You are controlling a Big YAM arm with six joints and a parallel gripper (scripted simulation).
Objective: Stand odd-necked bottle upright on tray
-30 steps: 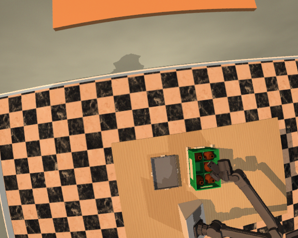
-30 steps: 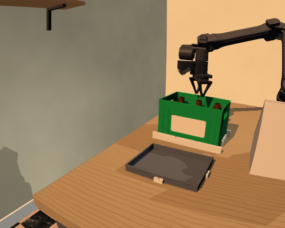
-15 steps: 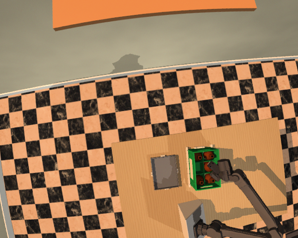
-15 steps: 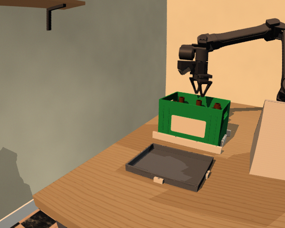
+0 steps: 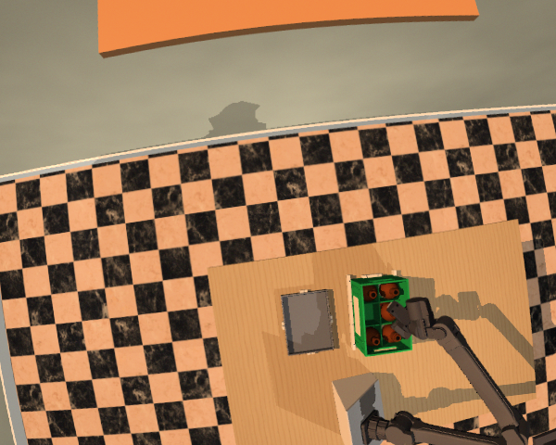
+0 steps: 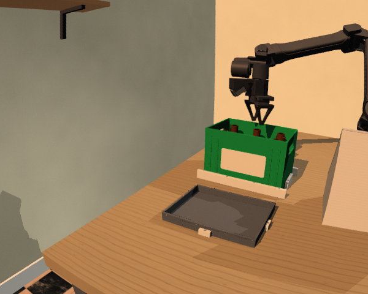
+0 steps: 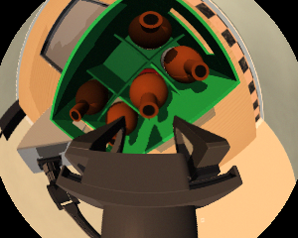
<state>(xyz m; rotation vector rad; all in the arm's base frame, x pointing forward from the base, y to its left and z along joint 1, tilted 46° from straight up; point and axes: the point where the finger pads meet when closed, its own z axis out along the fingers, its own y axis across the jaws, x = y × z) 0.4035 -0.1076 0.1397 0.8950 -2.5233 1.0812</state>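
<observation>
My gripper is now 4 cm to the right of the green crate and 11 cm above it. Round my hand: dark grey tray (1 cm ahead, 32 cm to the left, 18 cm below).
</observation>
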